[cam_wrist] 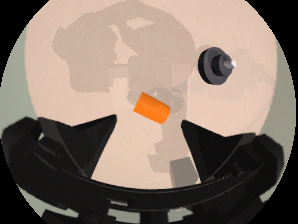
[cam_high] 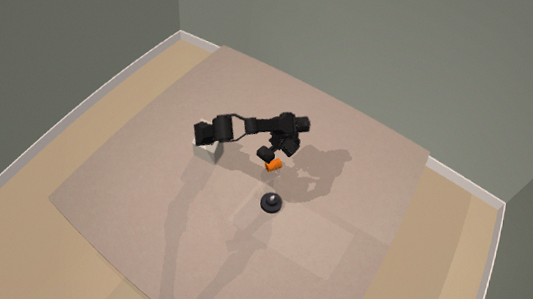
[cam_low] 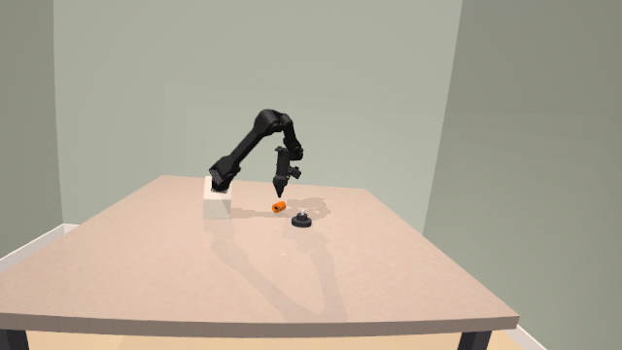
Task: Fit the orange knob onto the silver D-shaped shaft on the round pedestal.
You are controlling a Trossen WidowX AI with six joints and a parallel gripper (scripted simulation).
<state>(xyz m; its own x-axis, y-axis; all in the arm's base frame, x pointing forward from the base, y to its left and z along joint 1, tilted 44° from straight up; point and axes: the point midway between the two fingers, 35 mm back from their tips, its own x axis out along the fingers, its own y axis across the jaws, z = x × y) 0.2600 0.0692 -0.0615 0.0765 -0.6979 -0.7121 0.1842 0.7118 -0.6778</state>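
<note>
Right now my gripper tip is 5 cm above the orange knob and 1 cm to the right of it. Round my gripper tip: round pedestal 16 cm to the right, 8 cm ahead, 4 cm below.
</note>
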